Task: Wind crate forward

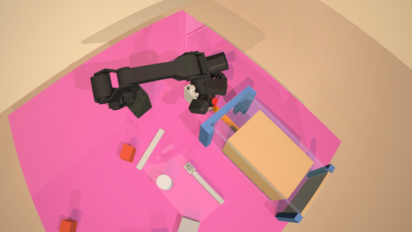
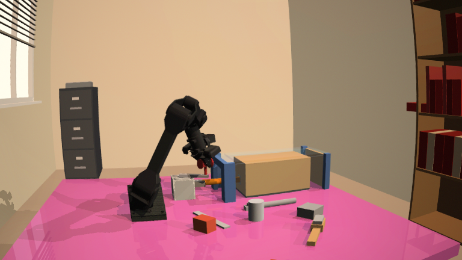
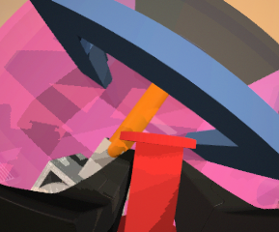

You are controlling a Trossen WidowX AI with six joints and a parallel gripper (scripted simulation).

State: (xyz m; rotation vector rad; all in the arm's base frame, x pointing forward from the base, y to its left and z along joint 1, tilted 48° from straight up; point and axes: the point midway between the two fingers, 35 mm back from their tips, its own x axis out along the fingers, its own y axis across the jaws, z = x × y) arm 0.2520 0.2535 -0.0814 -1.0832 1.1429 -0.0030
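Right now the winch handle is 50 mm behind my gripper tip and 30 mm below it. The rest, counted from my gripper tip: blue steel frame: 50 mm ahead, 30 mm to the left, 20 mm below; then winch: 120 mm behind, 10 mm to the left, 100 mm below; then red knob: 10 mm behind, 10 mm to the right.
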